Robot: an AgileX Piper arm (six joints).
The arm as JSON. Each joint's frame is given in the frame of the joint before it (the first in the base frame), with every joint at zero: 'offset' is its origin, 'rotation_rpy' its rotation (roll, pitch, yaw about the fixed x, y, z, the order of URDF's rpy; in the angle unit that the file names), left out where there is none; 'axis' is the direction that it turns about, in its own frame. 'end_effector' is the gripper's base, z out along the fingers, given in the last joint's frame.
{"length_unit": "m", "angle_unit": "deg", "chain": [
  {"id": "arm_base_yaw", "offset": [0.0, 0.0, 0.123], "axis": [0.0, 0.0, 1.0]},
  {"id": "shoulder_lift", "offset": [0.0, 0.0, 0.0], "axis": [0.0, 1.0, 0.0]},
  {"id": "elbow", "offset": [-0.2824, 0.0, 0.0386], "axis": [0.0, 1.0, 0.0]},
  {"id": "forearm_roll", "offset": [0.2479, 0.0, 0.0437], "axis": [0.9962, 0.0, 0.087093]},
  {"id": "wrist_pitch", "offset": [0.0, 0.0, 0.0], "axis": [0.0, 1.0, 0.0]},
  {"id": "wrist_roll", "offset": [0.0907, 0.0, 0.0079], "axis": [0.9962, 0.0, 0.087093]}
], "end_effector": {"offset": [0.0, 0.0, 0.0], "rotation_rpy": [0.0, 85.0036, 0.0]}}
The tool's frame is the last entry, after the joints.
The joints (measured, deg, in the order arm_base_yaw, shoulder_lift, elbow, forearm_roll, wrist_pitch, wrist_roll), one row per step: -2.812 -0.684 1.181 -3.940 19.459 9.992; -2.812 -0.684 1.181 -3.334 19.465 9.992; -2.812 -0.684 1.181 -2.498 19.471 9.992; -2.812 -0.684 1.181 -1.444 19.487 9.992; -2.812 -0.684 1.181 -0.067 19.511 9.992; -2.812 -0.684 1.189 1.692 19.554 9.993; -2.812 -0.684 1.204 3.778 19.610 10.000; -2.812 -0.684 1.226 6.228 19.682 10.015; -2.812 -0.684 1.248 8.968 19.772 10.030; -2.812 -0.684 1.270 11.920 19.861 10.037; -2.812 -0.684 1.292 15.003 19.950 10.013; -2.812 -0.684 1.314 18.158 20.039 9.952; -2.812 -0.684 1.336 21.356 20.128 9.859; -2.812 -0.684 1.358 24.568 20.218 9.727; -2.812 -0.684 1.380 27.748 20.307 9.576
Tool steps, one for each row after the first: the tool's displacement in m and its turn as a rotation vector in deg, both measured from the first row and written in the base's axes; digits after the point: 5 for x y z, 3 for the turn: 0.00001 0.00032 -0.00003 0.604 -0.024 0.047; 0.00004 0.00076 -0.00006 1.436 -0.059 0.112; 0.00006 0.00132 -0.00010 2.487 -0.094 0.194; 0.00008 0.00205 -0.00015 3.859 -0.138 0.302; 0.00011 0.00298 -0.00025 5.614 -0.173 0.439; 0.00015 0.00410 -0.00037 7.701 -0.204 0.602; 0.00018 0.00541 -0.00050 10.160 -0.230 0.792; 0.00021 0.00689 -0.00057 12.908 -0.253 1.009; 0.00023 0.00848 -0.00054 15.858 -0.287 1.248; 0.00025 0.01013 -0.00042 18.909 -0.326 1.510; 0.00026 0.01182 -0.00019 21.996 -0.371 1.791; 0.00027 0.01351 0.00014 25.094 -0.419 2.087; 0.00027 0.01518 0.00057 28.168 -0.471 2.399; 0.00026 0.01682 0.00109 31.192 -0.526 2.717
